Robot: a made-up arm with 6 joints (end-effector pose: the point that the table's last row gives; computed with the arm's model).
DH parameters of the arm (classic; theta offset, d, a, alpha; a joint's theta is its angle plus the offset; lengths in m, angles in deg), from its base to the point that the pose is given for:
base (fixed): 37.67 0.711 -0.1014 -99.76
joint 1: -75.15 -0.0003 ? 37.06
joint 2: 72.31 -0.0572 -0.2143 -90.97
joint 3: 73.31 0.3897 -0.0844 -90
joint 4: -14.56 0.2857 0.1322 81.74
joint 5: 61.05 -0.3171 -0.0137 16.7
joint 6: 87.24 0 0.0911 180
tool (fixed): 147.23 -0.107 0 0
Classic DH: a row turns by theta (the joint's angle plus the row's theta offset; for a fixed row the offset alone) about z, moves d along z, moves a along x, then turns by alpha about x.
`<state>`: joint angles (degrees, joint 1 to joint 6).
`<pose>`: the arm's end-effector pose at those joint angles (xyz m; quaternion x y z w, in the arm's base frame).
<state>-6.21 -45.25 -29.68 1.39 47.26 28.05</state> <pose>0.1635 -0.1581 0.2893 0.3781 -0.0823 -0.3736 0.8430</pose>
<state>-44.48 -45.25 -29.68 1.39 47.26 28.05</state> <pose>0.3444 0.0202 0.4673 0.6237 -0.1986 -0.2257 0.7215</pose>
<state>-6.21 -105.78 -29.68 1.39 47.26 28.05</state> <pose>0.2487 0.1757 0.4717 0.7880 0.0038 -0.2915 0.5423</pose>
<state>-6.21 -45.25 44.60 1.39 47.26 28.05</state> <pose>-0.0619 -0.1618 0.1960 0.2343 0.2156 -0.8013 0.5064</pose>
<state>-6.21 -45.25 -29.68 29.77 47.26 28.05</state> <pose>0.0834 -0.2166 0.2677 0.5384 -0.2019 -0.4162 0.7044</pose>
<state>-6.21 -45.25 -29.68 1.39 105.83 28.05</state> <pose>0.2226 -0.1337 0.3171 0.2611 0.0326 -0.7721 0.5785</pose>
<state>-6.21 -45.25 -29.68 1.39 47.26 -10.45</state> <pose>0.1760 -0.2070 0.2567 0.3298 -0.2024 -0.0748 0.9191</pose>
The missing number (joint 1, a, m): -0.0481
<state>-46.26 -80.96 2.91 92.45 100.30 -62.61</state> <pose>0.1246 0.4286 0.3068 0.7728 -0.2618 -0.5671 0.1123</pose>
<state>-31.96 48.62 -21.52 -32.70 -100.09 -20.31</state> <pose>0.2353 -0.6074 0.5670 0.2215 0.4346 0.7556 0.4371</pose>
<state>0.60 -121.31 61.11 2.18 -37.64 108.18</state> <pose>-0.0277 0.2731 0.4738 0.5879 0.6889 -0.3978 0.1464</pose>
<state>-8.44 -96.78 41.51 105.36 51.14 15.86</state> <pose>-0.2241 0.3438 0.4342 -0.4121 0.1571 0.8943 0.0751</pose>
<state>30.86 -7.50 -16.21 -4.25 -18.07 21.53</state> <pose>-0.1279 -0.5989 0.5307 -0.0541 0.2622 0.0334 0.9629</pose>
